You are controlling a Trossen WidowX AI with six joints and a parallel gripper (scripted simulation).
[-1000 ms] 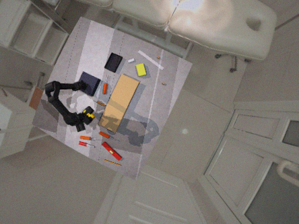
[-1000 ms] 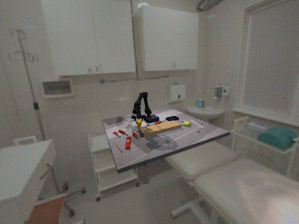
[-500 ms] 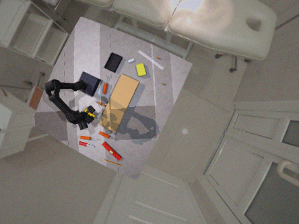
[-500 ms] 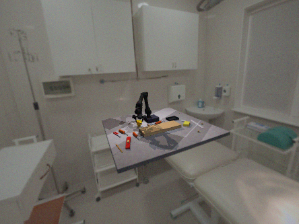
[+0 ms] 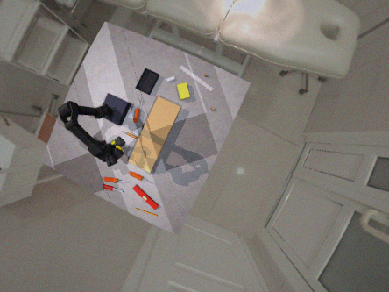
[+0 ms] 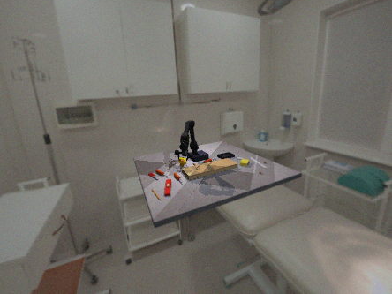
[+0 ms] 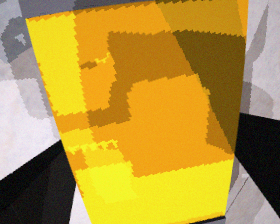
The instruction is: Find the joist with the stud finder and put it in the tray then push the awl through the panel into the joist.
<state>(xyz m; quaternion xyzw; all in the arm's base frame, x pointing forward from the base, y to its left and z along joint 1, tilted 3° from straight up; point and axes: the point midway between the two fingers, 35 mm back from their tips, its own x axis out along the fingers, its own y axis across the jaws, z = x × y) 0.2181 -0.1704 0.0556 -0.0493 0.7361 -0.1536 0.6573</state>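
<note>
Now: gripper tip 2 cm past the awl, 13 cm to the right of it and 6 cm above it. The rest, counted from my gripper tip: pencil (44 cm ahead, 28 cm to the right, 7 cm below); then red level (37 cm ahead, 18 cm to the right, 5 cm below); then yellow stud finder (2 cm ahead, 1 cm to the right, 3 cm below).
</note>
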